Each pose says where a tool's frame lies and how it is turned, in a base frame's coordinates. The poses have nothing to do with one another.
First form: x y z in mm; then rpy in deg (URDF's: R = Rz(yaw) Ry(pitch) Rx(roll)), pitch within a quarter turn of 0, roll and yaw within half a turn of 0.
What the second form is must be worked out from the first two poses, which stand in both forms.
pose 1, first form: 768 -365 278 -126.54 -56.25 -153.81
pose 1, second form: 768 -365 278 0.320 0.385 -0.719 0.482
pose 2, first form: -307 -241 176 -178.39 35.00 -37.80
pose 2, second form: -307 -241 176 0.110 -0.901 0.313 0.280
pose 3, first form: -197 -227 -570 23.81 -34.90 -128.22
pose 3, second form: -197 -227 -570 0.463 -0.178 -0.305 -0.813
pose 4, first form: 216 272 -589 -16.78 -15.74 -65.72
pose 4, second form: 216 272 -589 0.812 -0.195 -0.035 -0.549
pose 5, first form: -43 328 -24 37.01 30.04 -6.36
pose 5, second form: -43 328 -24 0.910 0.320 0.228 -0.133
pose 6, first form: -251 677 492 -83.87 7.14 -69.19
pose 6, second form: -251 677 492 0.635 -0.523 0.417 -0.387
